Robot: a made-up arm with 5 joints.
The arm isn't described. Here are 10 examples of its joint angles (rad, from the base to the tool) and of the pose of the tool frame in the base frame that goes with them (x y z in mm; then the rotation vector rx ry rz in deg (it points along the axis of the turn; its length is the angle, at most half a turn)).
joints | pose
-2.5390 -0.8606 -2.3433 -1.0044 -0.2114 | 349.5 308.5 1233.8 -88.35 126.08 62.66
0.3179 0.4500 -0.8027 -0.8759 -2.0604 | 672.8 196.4 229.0 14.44 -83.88 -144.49
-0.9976 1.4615 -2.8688 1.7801 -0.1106 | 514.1 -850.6 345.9 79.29 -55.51 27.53
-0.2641 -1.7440 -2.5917 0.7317 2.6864 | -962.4 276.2 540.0 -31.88 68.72 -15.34
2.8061 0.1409 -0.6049 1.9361 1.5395 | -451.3 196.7 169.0 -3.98 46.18 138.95
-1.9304 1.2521 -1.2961 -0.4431 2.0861 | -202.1 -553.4 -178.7 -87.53 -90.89 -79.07
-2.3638 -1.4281 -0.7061 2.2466 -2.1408 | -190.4 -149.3 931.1 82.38 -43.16 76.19
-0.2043 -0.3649 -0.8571 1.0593 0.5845 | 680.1 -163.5 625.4 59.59 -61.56 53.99
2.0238 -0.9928 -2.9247 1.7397 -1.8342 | 374.7 -629.5 1099.6 67.08 21.85 -86.22
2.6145 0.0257 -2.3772 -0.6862 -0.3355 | -259.8 241.3 1324.1 -24.80 90.59 -13.43
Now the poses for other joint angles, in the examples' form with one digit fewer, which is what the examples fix.
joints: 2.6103 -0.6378 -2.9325 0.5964 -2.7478
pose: 529 -267 1271 105.0 61.7 -96.1
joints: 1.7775 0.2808 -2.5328 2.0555 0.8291
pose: -75 632 1142 114.8 6.2 125.9
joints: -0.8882 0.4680 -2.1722 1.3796 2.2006
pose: 581 -686 856 -29.2 -101.7 -53.6
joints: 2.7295 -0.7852 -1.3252 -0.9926 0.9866
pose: -194 141 1201 -85.7 58.3 48.3
